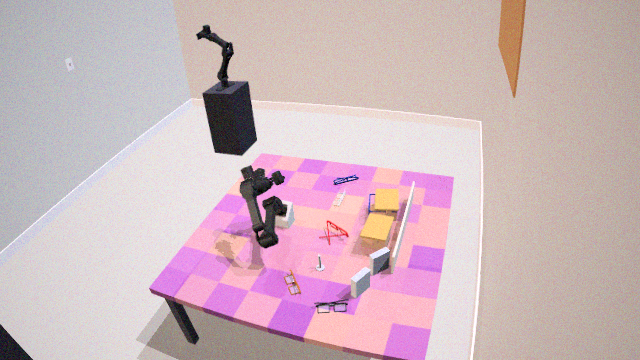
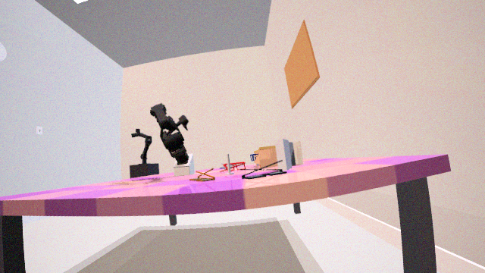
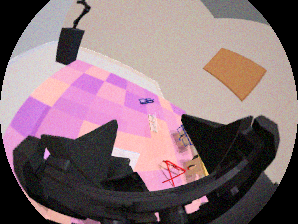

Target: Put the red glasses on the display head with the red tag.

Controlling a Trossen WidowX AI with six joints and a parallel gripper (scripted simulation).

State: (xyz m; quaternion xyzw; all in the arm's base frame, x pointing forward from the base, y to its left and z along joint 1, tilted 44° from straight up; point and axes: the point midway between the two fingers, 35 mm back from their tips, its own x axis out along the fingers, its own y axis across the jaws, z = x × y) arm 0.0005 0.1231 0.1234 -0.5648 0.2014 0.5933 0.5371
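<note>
My gripper tip is 30 cm short of the small post, 29 cm to the left of it and 23 cm above it. From my gripper tip the other things lie so: white panel: 63 cm ahead, 20 cm below, 6 cm to the left; tan display head: 49 cm ahead, 19 cm below, 6 cm to the right.
</note>
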